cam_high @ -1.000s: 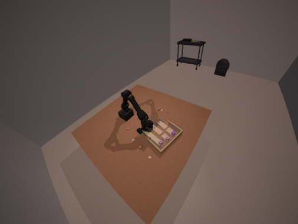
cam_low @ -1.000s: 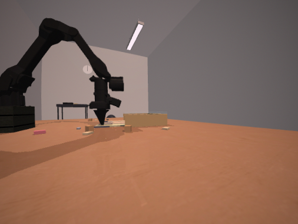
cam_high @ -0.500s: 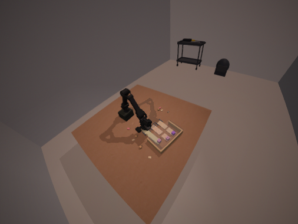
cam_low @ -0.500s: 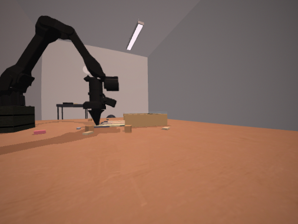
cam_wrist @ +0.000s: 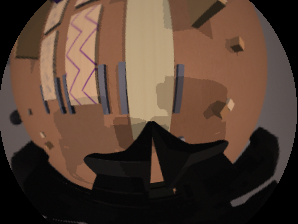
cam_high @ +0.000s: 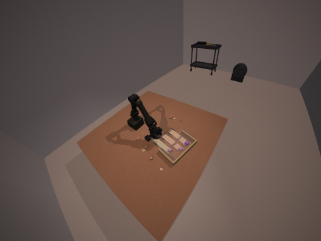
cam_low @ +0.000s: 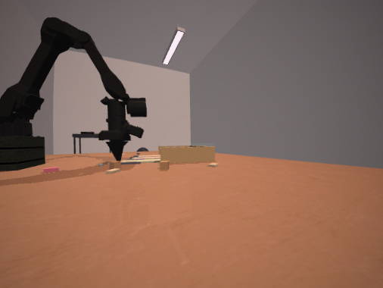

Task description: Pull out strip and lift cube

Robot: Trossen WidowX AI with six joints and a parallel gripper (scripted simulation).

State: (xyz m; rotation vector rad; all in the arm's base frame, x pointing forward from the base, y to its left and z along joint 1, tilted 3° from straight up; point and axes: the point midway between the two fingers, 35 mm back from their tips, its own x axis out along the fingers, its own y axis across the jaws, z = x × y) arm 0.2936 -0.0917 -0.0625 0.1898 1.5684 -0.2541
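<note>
My gripper tip is now 9 cm short of the one-piece strip and 3 cm to the left of it.
</note>
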